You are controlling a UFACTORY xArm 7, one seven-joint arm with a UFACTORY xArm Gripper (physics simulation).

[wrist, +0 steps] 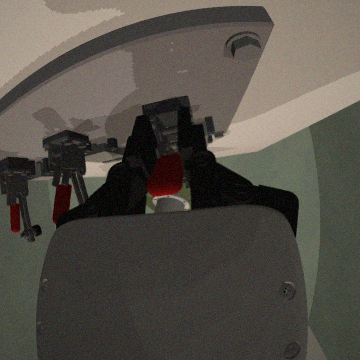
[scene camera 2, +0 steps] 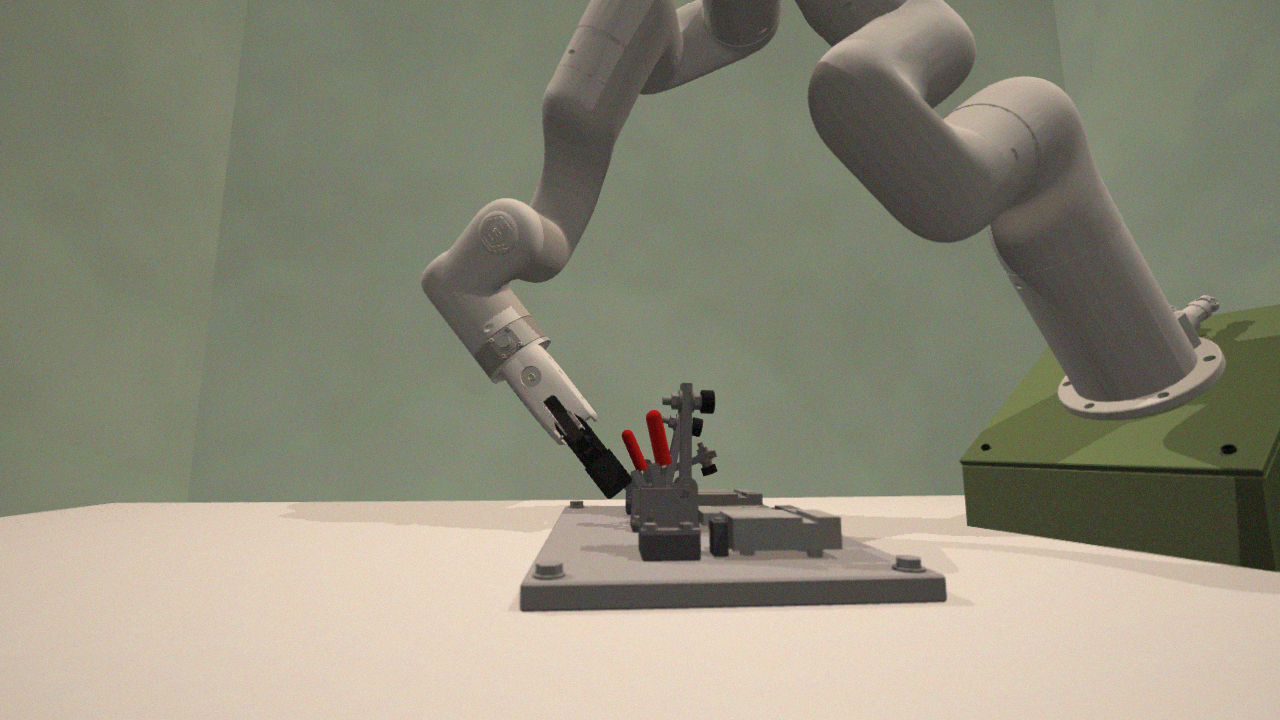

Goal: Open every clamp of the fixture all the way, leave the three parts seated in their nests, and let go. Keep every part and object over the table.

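Where they show: gripper, fingertip midpoint: (wrist: pixel 167 127) (scene camera 2: pixel 620 488); arm's base at its link origin: (wrist: pixel 170 201) (scene camera 2: pixel 1137 380).
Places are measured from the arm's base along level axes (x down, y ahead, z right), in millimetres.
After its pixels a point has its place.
My gripper (scene camera 2: pixel 617 488) @[x 106, y 500, z 54 mm] (wrist: pixel 167 127) @[x 106, y 500, z 54 mm] is shut on the far clamp's red handle (wrist: pixel 166 175) @[x 73, y 539, z 52 mm], which shows between the fingers in the wrist view and is hidden in the scene view. That clamp's black-tipped spindle (scene camera 2: pixel 708 467) @[x 84, y 408, z 55 mm] is raised off the part, lower than the others. The near clamp's red handle (scene camera 2: pixel 657 437) @[x 54, y 460, z -172 mm] and the middle clamp's (scene camera 2: pixel 629 447) @[x 62, y 485, z -63 mm] stand steeply; both also show in the wrist view, as one handle (wrist: pixel 62 202) @[x 66, y 486, z -49 mm] and another handle (wrist: pixel 15 217) @[x 55, y 464, z -156 mm]. Their spindle tips (scene camera 2: pixel 707 401) @[x 30, y 427, z -168 mm] (scene camera 2: pixel 695 427) @[x 45, y 428, z -57 mm] are high. Grey blocks (scene camera 2: pixel 783 530) @[x 112, y 381, z -175 mm] (scene camera 2: pixel 729 497) @[x 113, y 389, z 35 mm] lie low on the fixture; parts and nests are hard to tell apart.
The fixture's base plate (scene camera 2: pixel 733 592) @[x 137, y 419, z -225 mm] (wrist: pixel 200 50) @[x 131, y 548, z 78 mm] lies on the pale table (scene camera 2: pixel 268 626) @[x 146, y 649, z -264 mm], with bolts (scene camera 2: pixel 548 568) @[x 125, y 520, z -227 mm] (scene camera 2: pixel 908 563) @[x 126, y 317, z -206 mm] at its corners. The arm's base stands on a green pedestal (scene camera 2: pixel 1109 501) @[x 108, y 81, z -52 mm] at the right. The clamps stand in a row close beside the gripper.
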